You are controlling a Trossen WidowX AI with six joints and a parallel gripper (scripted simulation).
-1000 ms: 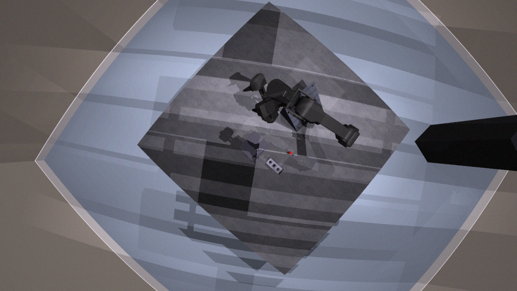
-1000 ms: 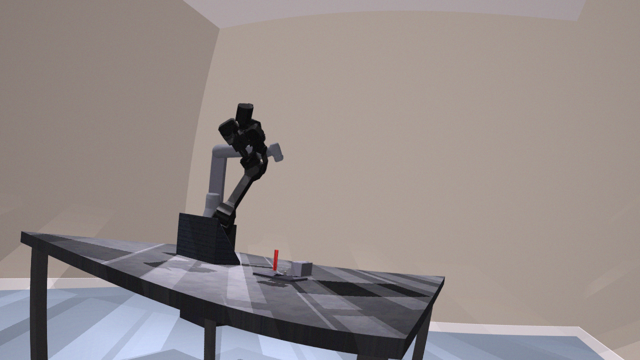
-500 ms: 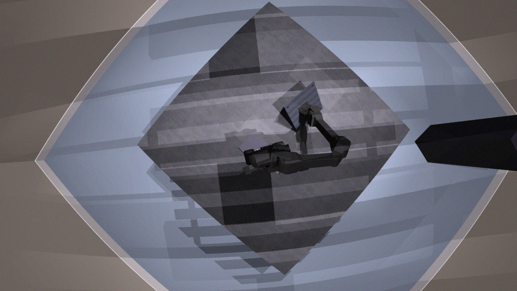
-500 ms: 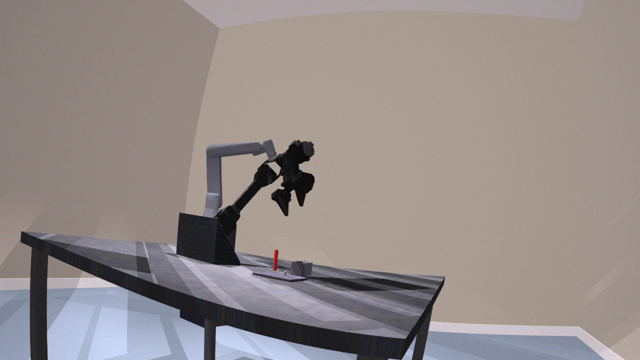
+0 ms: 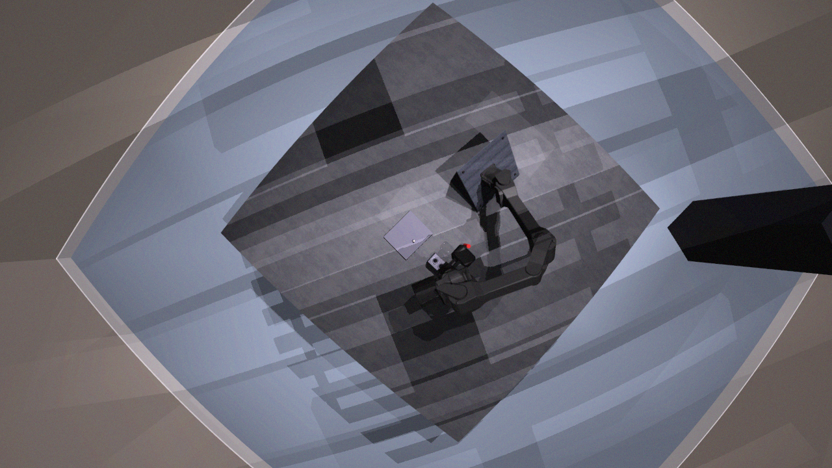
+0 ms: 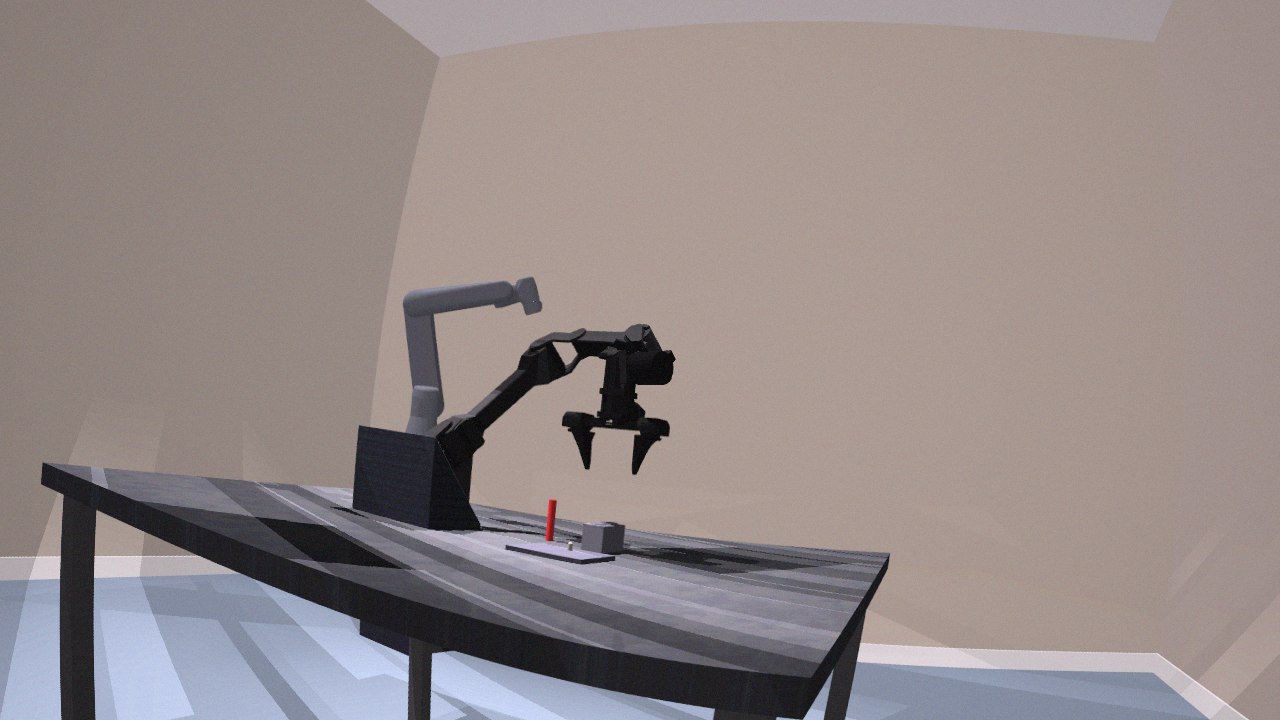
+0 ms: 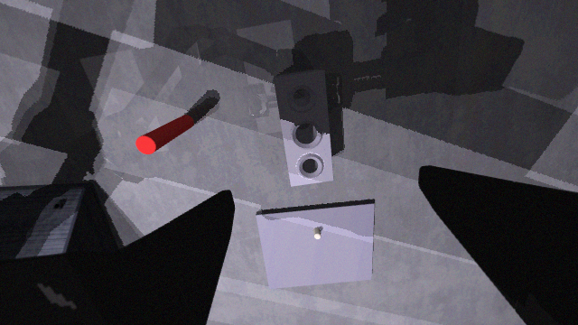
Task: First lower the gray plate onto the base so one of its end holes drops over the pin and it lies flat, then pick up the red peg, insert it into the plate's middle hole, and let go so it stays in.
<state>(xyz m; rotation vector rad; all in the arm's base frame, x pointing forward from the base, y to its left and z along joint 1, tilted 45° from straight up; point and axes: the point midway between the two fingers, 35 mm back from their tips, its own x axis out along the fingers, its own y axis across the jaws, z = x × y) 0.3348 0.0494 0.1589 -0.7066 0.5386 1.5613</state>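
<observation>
Now: the gray plate 11 cm below my gripper tip. Also, from my gripper tip: red peg 12 cm behind, 11 cm below.
</observation>
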